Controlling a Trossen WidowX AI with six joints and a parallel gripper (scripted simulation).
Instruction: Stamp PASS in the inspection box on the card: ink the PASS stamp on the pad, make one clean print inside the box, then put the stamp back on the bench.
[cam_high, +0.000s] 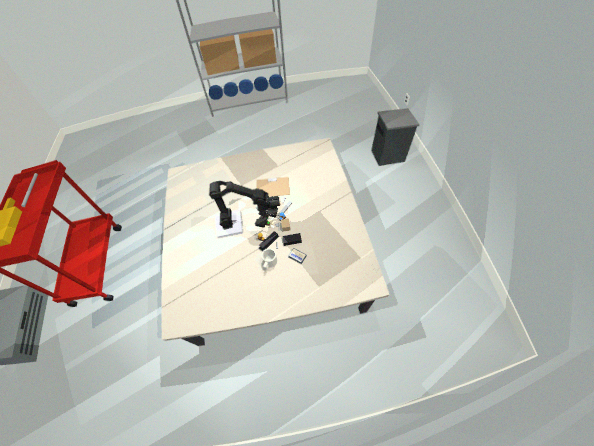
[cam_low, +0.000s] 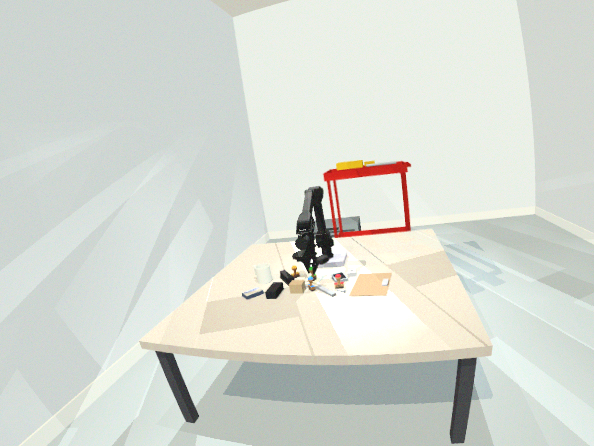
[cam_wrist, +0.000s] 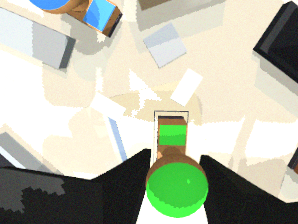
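My gripper tip is now 1 cm above the green-topped stamp. From my gripper tip the other things lie so: blue-knobbed stamp 10 cm ahead, 1 cm to the left, 2 cm below; dark ink pad 1 cm ahead, 13 cm to the left, 3 cm below; tan block 11 cm ahead, 5 cm to the right, 1 cm below.
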